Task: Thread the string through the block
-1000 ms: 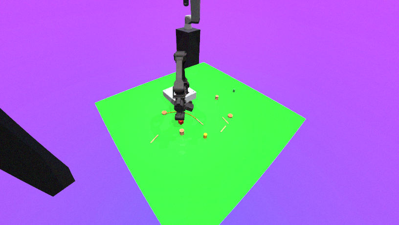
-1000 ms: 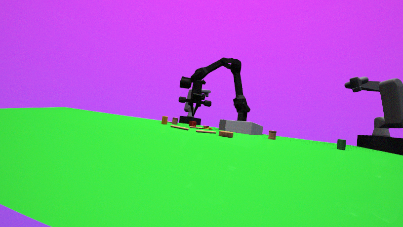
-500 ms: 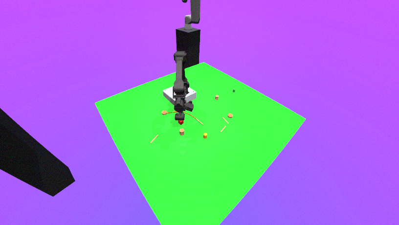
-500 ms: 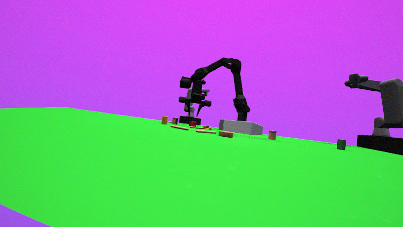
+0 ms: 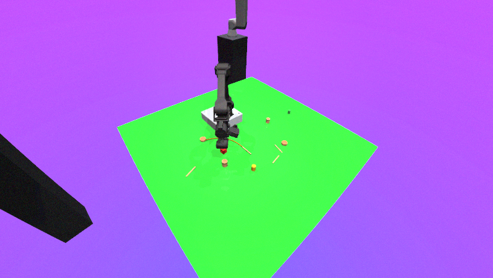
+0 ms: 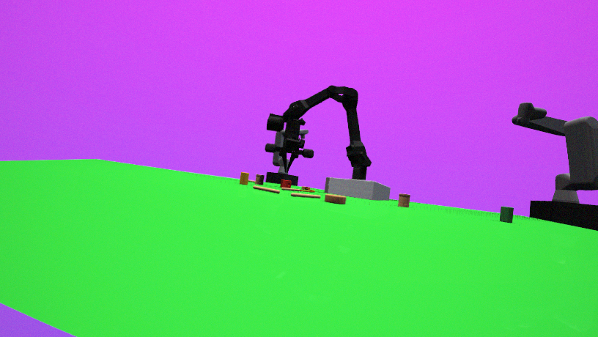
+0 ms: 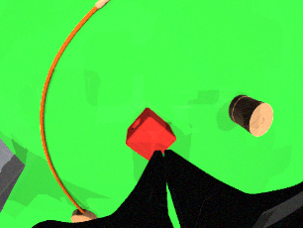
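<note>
Right now the red block is 4 cm below my gripper tip and 1 cm behind it. Round my gripper tip: round wooden button: 18 cm behind, 5 cm below, 2 cm to the right; then thin wooden stick: 10 cm to the left, 7 cm ahead, 6 cm below; then tan cylinder: 7 cm to the right, 7 cm ahead, 4 cm below.
</note>
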